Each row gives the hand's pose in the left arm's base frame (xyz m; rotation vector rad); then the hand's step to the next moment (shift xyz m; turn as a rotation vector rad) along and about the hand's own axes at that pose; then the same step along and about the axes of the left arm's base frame.
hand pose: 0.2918 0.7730 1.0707 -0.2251 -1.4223 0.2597
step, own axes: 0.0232 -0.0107 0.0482 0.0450 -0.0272 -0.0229
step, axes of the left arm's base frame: -0.0443 -0.0030 0.0317 0.0296 -0.0119 0.0476
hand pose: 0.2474 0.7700 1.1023 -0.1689 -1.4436 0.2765
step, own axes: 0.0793 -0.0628 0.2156 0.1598 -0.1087 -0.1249
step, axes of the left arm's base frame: -0.2002 -0.0485 0.1196 0.1495 -0.0515 0.1672
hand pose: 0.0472 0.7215 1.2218 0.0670 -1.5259 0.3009
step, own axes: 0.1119 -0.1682 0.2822 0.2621 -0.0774 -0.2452
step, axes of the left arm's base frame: -0.2330 -0.2096 0.1491 0.2607 0.0217 0.2577
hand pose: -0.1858 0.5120 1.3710 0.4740 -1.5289 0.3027
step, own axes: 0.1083 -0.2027 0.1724 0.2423 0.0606 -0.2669
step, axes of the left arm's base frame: -0.0521 -0.2702 0.0825 0.2136 0.1547 0.2531
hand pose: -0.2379 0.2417 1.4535 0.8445 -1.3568 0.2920
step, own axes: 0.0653 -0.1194 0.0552 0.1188 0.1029 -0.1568
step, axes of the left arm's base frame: 0.0505 -0.1369 0.0167 0.0772 0.1433 0.1510
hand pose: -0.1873 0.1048 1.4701 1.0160 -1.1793 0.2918
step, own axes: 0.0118 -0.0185 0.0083 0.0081 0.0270 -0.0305
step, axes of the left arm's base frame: 0.0119 -0.0202 0.0011 0.0043 0.0362 0.0199
